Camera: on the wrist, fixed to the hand. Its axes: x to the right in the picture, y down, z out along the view.
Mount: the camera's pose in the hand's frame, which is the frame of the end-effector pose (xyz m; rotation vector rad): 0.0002 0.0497 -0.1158 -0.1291 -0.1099 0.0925
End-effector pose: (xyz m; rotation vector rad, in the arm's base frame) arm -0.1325 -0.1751 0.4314 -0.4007 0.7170 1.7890
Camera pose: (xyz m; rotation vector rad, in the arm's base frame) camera -0.1885 -0.2600 0.3569 -0.3567 0.5525 1.9353
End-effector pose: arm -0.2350 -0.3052 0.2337 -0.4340 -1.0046 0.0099
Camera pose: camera -0.1308 -0.3000 0.1630 -0.6031 -1.0963 0.0527
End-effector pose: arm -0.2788 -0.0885 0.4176 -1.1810 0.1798 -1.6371
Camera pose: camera -0.3342 -0.1586 0.3287 -1.3376 0.2695 -1.4938
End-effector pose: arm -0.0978 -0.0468 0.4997 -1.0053 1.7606 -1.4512
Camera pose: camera -0.2041 0.0153 0.4727 -1.0346 1.8143 -1.2156
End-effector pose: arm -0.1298 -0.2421 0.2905 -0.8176 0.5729 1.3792
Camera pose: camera -0.1664 -0.3330 0.2113 -0.8211 0.4444 1.5485
